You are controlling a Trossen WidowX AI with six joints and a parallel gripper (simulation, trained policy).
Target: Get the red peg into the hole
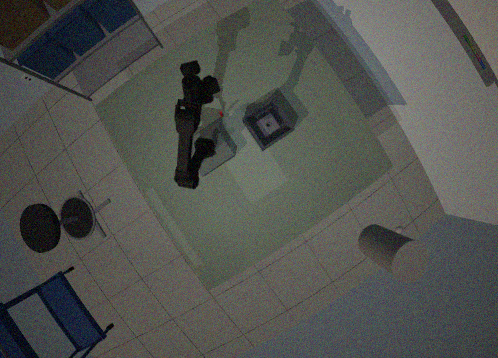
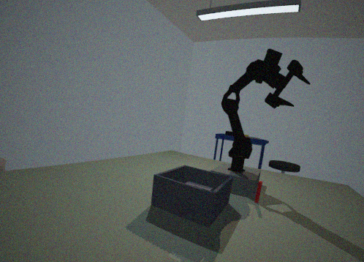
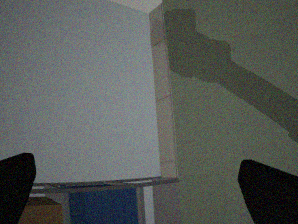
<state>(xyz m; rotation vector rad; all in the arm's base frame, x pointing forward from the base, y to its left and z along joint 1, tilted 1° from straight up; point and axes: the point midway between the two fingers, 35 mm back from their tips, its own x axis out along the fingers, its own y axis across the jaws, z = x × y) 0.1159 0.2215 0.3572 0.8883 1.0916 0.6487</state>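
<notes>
Right now the red peg is 10 cm to the right of my gripper tip and 36 cm below it. From my gripper tip the other things lie so: dark box: 20 cm ahead, 25 cm to the right, 38 cm below; plate: 20 cm ahead, 25 cm to the right, 36 cm below.
</notes>
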